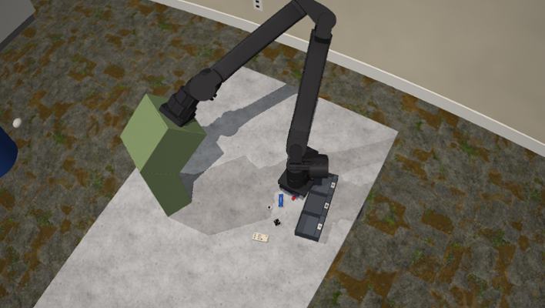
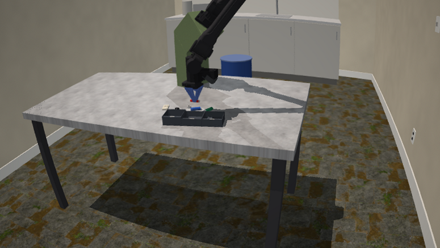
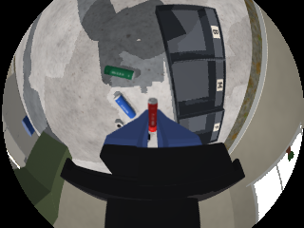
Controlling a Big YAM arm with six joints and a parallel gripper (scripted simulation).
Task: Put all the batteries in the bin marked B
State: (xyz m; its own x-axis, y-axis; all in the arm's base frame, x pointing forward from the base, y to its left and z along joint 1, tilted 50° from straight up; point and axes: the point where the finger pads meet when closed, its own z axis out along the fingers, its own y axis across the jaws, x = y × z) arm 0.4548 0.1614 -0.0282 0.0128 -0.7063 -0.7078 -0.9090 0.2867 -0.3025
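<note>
Now: the green battery 6 cm below my hand, 5 cm behind it and 4 cm to the left of it. The rest, counted from my hand: red battery right at my hand; blue battery 6 cm below, 5 cm behind, 2 cm to the right; dark three-compartment bin 7 cm ahead, 5 cm below, 2 cm to the left.
</note>
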